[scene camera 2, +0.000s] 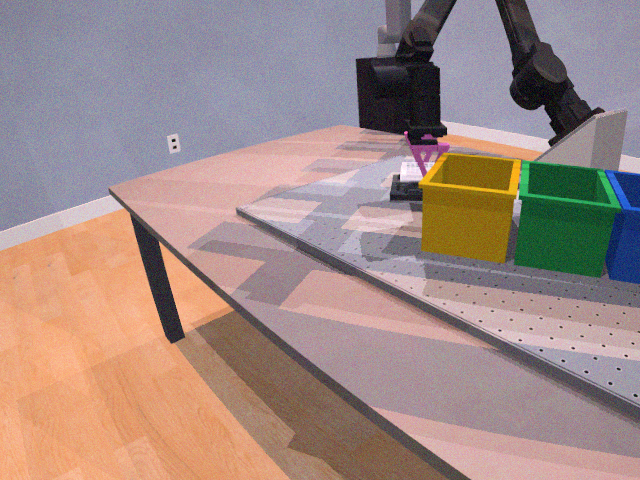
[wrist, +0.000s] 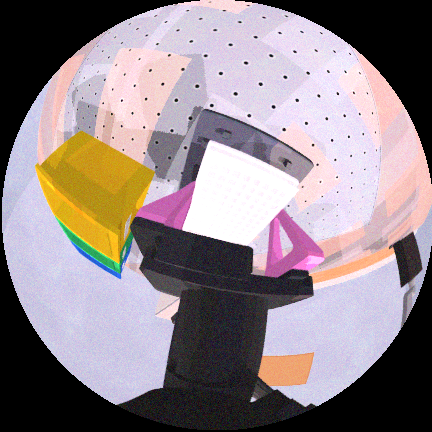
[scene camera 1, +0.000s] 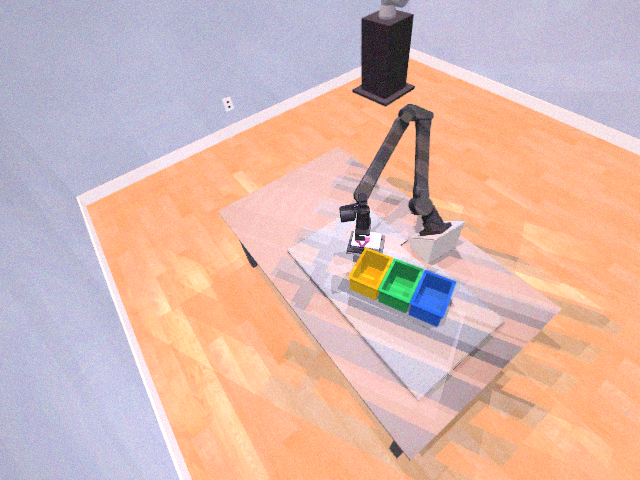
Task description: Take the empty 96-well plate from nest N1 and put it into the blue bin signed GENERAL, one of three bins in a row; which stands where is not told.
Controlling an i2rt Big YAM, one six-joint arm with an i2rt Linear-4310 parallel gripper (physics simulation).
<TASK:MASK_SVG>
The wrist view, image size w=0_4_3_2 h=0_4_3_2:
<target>gripper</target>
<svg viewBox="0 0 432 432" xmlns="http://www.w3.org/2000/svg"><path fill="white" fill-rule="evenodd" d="M192 181L178 191L141 206L136 212L129 228L143 255L139 269L156 290L180 297L166 364L175 366L176 373L193 380L207 382L210 371L230 372L229 381L238 385L246 384L255 380L258 376L265 338L267 309L280 307L313 296L312 276L308 275L308 270L324 260L323 251L282 208L269 223L264 275L250 274L253 263L252 247L182 230L195 188L195 181ZM279 222L292 243L292 250L284 257L282 257L279 238Z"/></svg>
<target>white 96-well plate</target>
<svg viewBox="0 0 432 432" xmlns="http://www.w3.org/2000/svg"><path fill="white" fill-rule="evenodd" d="M210 139L197 174L191 204L182 230L246 245L299 190L297 186L299 184L298 179L254 156Z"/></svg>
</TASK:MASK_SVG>
